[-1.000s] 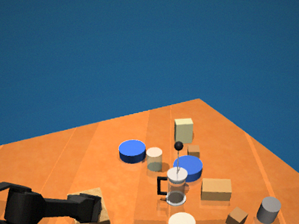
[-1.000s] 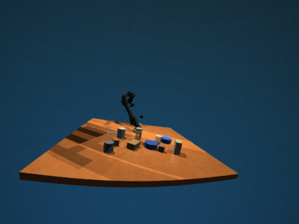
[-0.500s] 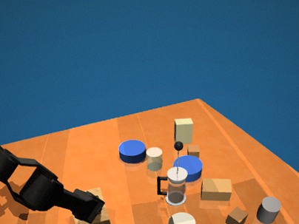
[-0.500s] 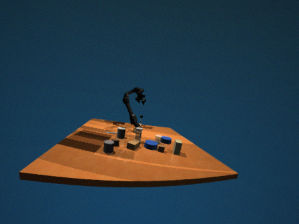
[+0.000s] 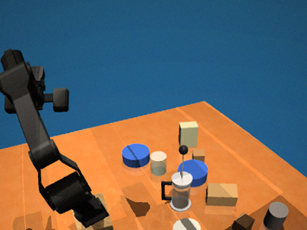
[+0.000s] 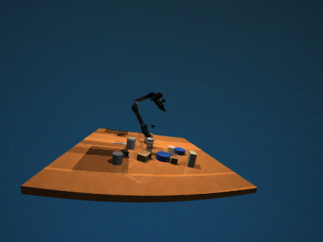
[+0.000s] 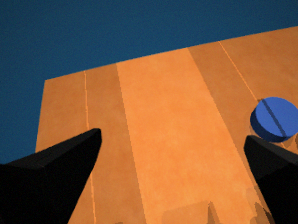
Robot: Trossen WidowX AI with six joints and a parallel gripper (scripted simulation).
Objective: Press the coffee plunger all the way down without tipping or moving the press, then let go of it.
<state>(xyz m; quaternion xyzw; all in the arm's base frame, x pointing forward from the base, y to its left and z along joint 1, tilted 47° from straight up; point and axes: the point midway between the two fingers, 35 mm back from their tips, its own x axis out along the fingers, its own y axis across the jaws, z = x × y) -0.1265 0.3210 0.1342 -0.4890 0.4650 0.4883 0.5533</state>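
The coffee press is 38 cm ahead of my gripper tip, 27 cm below it and 13 cm to the right of it. The rest, counted from my gripper tip: grey cylinder 67 cm ahead, 36 cm below, 34 cm to the right; white cylinder 35 cm ahead, 34 cm below, 31 cm to the right; tan box 54 cm ahead, 37 cm below, 16 cm to the right.
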